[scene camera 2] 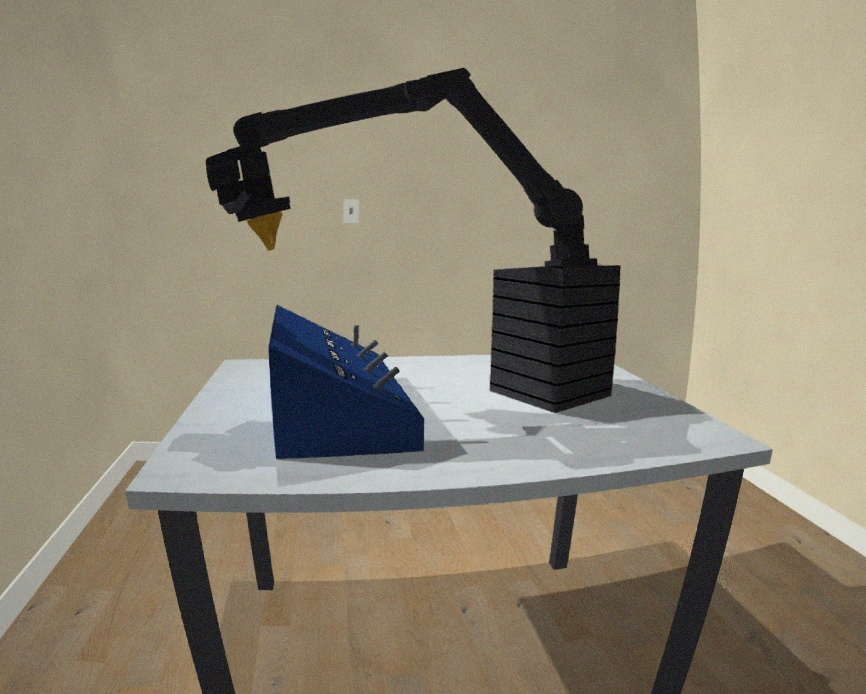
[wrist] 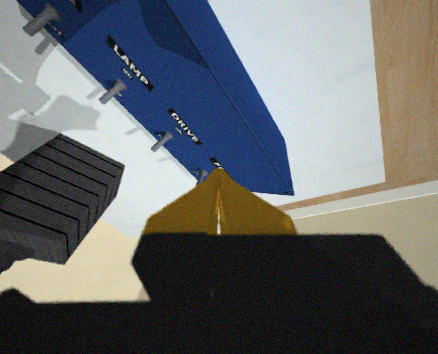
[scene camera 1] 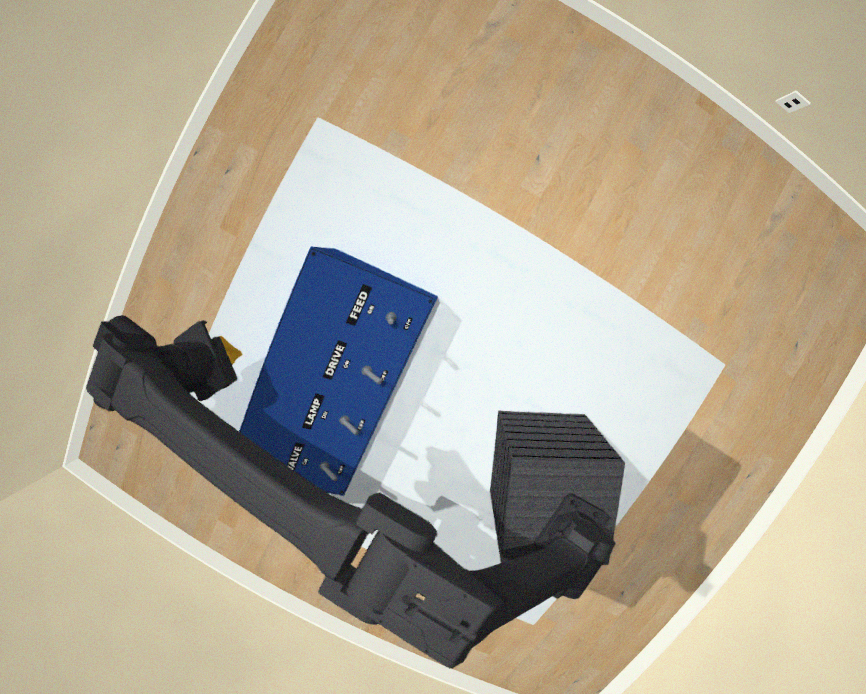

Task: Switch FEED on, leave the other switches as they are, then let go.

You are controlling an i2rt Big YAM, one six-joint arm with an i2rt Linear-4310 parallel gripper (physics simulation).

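Places are measured from the arm's base along level axes (x ahead, y left, z up), in millimetres.
Pixels of known places: gripper, fingertip midpoint: (scene camera 2: pixel 271 250) (wrist: pixel 218 176) (scene camera 1: pixel 239 354); arm's base, origin of the base link: (scene camera 2: pixel 570 266) (wrist: pixel 2 244) (scene camera 1: pixel 569 528).
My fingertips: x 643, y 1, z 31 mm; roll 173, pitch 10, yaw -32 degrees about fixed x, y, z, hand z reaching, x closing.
For each thing: its top centre in the pictures, then the offset to it from my fingertips. Level surfaces: height alone.
- FEED lever, middle of its top: (scene camera 1: pixel 390 321) (wrist: pixel 197 186) (scene camera 2: pixel 356 325) dx -180, dy -139, dz -182 mm
- DRIVE lever, middle of its top: (scene camera 1: pixel 371 378) (scene camera 2: pixel 368 340) (wrist: pixel 156 147) dx -203, dy -20, dz -195 mm
- LAMP lever, middle of its top: (scene camera 2: pixel 377 352) (scene camera 1: pixel 348 430) (wrist: pixel 104 97) dx -212, dy +99, dz -195 mm
- VALVE lever, middle of its top: (scene camera 2: pixel 387 367) (scene camera 1: pixel 327 476) (wrist: pixel 27 23) dx -222, dy +219, dz -195 mm
- white table, its level: dz -326 mm
The blue sloped switch box (scene camera 1: pixel 296 325) (scene camera 2: pixel 339 426) (wrist: pixel 200 90) carries the labels FEED, DRIVE, LAMP and VALVE. The FEED lever (scene camera 1: pixel 391 318) (scene camera 2: pixel 355 334) (wrist: pixel 202 176) stands upright in scene camera 2, tilted back toward its ON side, unlike the others. The DRIVE lever (scene camera 1: pixel 372 374) (wrist: pixel 161 141), the LAMP lever (scene camera 1: pixel 349 424) (wrist: pixel 113 91) and the VALVE lever (scene camera 1: pixel 328 470) (scene camera 2: pixel 386 378) lean toward OFF. My gripper (scene camera 1: pixel 238 352) (scene camera 2: pixel 271 248) (wrist: pixel 218 176) is shut and empty, high above the box's tall edge, touching no lever. Its fingertips partly cover the FEED label in the wrist view.
The dark ribbed pedestal (scene camera 1: pixel 556 477) (scene camera 2: pixel 552 339) (wrist: pixel 60 195) bears the arm's base, to the right of the box on the white table (scene camera 1: pixel 578 310) (scene camera 2: pixel 216 404). The arm reaches over the table and hangs over the VALVE end of the box in scene camera 1.
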